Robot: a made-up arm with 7 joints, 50 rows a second.
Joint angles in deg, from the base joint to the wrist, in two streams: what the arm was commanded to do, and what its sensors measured. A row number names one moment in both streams.
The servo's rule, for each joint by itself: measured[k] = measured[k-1] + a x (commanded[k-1-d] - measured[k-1]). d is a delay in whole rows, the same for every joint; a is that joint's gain. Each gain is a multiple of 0.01, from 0.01 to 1. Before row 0 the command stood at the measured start. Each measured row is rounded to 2 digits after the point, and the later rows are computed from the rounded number. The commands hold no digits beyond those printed.
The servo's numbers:
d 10
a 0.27 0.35 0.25 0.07 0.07 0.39 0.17
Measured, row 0:
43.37, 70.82, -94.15, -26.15, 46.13, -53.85, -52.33
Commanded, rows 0 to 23:
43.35, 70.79, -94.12, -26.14, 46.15, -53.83, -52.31
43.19, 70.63, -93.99, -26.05, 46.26, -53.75, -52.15
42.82, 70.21, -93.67, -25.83, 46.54, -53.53, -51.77
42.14, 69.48, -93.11, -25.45, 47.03, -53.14, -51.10
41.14, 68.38, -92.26, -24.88, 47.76, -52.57, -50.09
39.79, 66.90, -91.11, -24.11, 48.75, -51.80, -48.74
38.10, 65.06, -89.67, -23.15, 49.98, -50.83, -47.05
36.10, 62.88, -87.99, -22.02, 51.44, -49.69, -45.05
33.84, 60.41, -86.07, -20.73, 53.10, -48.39, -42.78
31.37, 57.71, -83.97, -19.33, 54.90, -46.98, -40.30
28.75, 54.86, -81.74, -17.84, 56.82, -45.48, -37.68
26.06, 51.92, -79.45, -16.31, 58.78, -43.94, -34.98
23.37, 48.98, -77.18, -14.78, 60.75, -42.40, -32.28
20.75, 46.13, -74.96, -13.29, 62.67, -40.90, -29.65
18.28, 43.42, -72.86, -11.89, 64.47, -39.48, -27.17
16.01, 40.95, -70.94, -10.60, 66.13, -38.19, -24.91
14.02, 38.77, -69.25, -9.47, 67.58, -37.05, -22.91
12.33, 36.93, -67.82, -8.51, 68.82, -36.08, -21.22
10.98, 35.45, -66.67, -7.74, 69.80, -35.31, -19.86
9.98, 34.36, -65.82, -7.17, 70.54, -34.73, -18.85
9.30, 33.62, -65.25, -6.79, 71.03, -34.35, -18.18
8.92, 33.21, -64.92, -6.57, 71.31, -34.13, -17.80
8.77, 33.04, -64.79, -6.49, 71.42, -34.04, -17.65
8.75, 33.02, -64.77, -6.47, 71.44, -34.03, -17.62
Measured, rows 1 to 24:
43.37, 70.82, -94.15, -26.15, 46.13, -53.85, -52.33
43.37, 70.82, -94.15, -26.15, 46.13, -53.85, -52.33
43.37, 70.82, -94.15, -26.15, 46.13, -53.85, -52.33
43.37, 70.82, -94.15, -26.15, 46.13, -53.85, -52.33
43.37, 70.82, -94.15, -26.15, 46.13, -53.85, -52.33
43.37, 70.82, -94.15, -26.15, 46.13, -53.85, -52.33
43.37, 70.82, -94.15, -26.15, 46.13, -53.85, -52.33
43.37, 70.82, -94.15, -26.15, 46.13, -53.85, -52.33
43.37, 70.82, -94.15, -26.15, 46.13, -53.85, -52.33
43.37, 70.82, -94.15, -26.15, 46.13, -53.85, -52.33
43.36, 70.81, -94.14, -26.15, 46.13, -53.84, -52.33
43.31, 70.75, -94.10, -26.14, 46.14, -53.80, -52.30
43.18, 70.56, -93.99, -26.12, 46.17, -53.69, -52.21
42.90, 70.18, -93.77, -26.07, 46.23, -53.48, -52.02
42.42, 69.55, -93.39, -25.99, 46.34, -53.13, -51.69
41.71, 68.62, -92.82, -25.86, 46.51, -52.61, -51.19
40.74, 67.37, -92.03, -25.67, 46.75, -51.92, -50.49
39.49, 65.80, -91.02, -25.41, 47.08, -51.05, -49.57
37.96, 63.91, -89.78, -25.08, 47.50, -50.01, -48.42
36.18, 61.74, -88.33, -24.68, 48.02, -48.83, -47.04
34.17, 59.33, -86.68, -24.20, 48.64, -47.52, -45.45
31.98, 56.74, -84.87, -23.65, 49.35, -46.12, -43.67
29.66, 54.02, -82.95, -23.03, 50.15, -44.67, -41.73
27.25, 51.26, -80.95, -22.35, 51.03, -43.20, -39.68

